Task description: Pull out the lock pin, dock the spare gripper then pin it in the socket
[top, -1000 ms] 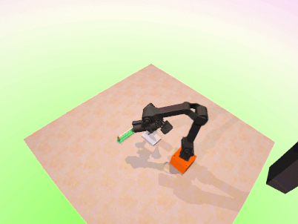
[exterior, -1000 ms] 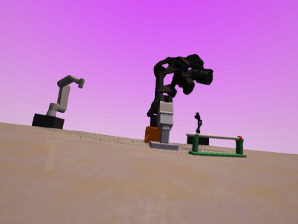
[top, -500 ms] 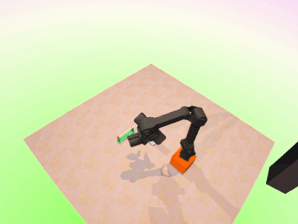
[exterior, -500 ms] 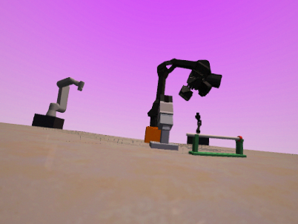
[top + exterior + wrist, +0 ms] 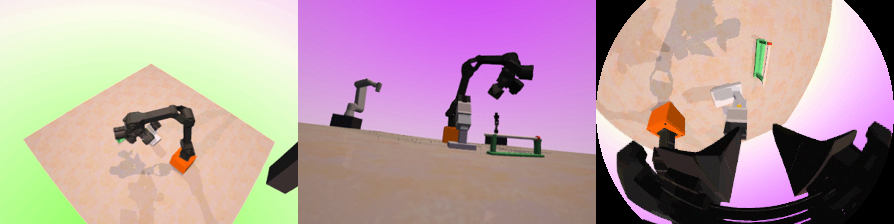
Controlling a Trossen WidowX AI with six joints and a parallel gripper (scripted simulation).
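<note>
My gripper tip is now 120 mm short of the green cradle, 30 mm to the left of it and 200 mm above it. The rest, counted from my gripper tip: spare gripper (30 mm behind, 120 mm to the right, 100 mm below); grey mount (20 mm behind, 120 mm to the right, 170 mm below).
</note>
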